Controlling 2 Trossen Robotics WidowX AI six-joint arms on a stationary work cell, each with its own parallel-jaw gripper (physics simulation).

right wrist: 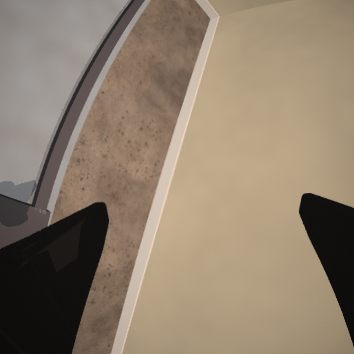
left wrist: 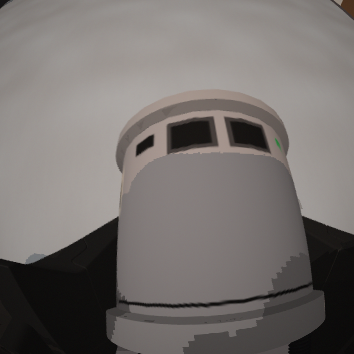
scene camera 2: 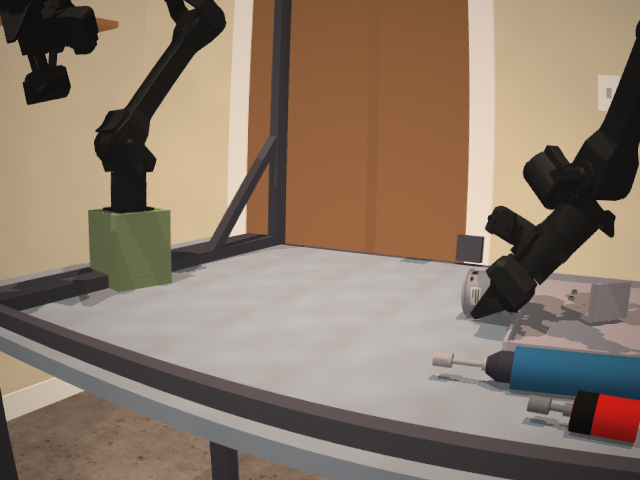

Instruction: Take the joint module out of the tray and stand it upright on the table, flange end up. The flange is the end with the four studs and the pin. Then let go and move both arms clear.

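Frame: origin at the left arm's base, x ahead, y left, z up, level; metres.
Seen in the pictures: left gripper, fingertip midpoint: (left wrist: 201,216) (scene camera 2: 478,310); right gripper, fingertip midpoint: (right wrist: 208,208) (scene camera 2: 20,73); right arm's base at its link origin: (scene camera 2: 128,210).
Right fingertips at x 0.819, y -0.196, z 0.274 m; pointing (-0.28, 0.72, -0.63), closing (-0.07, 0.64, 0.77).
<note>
Pixels of each thing's top centre, then the offset from my right fingertips to it. "pt": a spot on its surface instead.
- joint module at its top centre: (left wrist: 242,242) (scene camera 2: 496,267) dz -0.240, dx -0.581, dy -0.158 m
- tray at its top centre: (scene camera 2: 594,304) dz -0.292, dx -0.740, dy -0.174 m
- blue tool at a spot on its surface: (scene camera 2: 573,370) pt dz -0.278, dx -0.609, dy +0.116 m
- black tool at its top centre: (scene camera 2: 587,393) dz -0.274, dx -0.602, dy +0.176 m
- green block at its top centre: (scene camera 2: 128,210) dz -0.193, dx -0.037, dy -0.254 m
The joint module (scene camera 2: 475,293) (left wrist: 210,215), a pale cylinder with dark square windows near its plain end, lies on its side at the left end of the tray (scene camera 2: 573,335). In the scene view, its plain end faces left. Its flange end points toward the tray; its studs and pin are hidden. My left gripper (scene camera 2: 480,305) (left wrist: 201,216) is shut on the joint module, with one finger on each side of its body. My right gripper (right wrist: 208,208) is open and empty, away from the module; part of its arm shows at the scene view's upper left.
A grey upright block (scene camera 2: 610,302) stands in the tray. A blue tool (scene camera 2: 573,370) and a red and black tool (scene camera 2: 617,417) lie in front of the tray. A green block (scene camera 2: 139,250) under the right arm's base stands at the table's left, near a dark frame post (scene camera 2: 279,113).
</note>
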